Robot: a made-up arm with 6 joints.
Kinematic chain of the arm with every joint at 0, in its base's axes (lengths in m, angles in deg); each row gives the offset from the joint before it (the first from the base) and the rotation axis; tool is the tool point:
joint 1: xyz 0 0 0.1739 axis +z
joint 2: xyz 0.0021 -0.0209 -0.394 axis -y
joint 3: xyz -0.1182 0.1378 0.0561 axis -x
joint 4: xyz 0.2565 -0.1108 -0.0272 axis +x
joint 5: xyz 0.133 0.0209 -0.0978 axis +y
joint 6: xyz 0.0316 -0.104 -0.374 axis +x
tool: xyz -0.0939 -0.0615 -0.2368
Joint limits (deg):
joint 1: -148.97..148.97
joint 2: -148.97..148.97
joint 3: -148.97..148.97
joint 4: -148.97..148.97
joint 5: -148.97..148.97
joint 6: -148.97..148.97
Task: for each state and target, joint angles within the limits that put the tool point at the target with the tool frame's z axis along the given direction. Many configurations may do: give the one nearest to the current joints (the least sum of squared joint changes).
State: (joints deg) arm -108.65 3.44 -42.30 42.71 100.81 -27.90
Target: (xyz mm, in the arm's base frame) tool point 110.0 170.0 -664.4 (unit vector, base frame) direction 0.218 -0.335 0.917
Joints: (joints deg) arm -62.98 9.53 -43.31 24.65 63.11 -52.44
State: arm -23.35 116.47 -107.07 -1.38 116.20 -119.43
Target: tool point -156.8 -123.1 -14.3 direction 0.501 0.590 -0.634
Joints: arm -77.74 137.35 -78.12 -29.76 126.57 -95.97
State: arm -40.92 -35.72 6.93 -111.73 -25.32 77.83
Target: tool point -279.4 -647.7 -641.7 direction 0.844 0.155 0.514
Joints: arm -56.75 -68.95 3.20 -108.10 -32.88 48.48
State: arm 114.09 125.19 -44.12 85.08 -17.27 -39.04
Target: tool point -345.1 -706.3 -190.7 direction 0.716 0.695 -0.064
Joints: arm 122.94 144.21 -47.10 91.85 -15.78 -44.26
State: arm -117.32 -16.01 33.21 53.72 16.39 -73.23
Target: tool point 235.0 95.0 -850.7 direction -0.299 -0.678 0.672
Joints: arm -146.82 -54.68 14.14 48.51 -20.31 -56.99
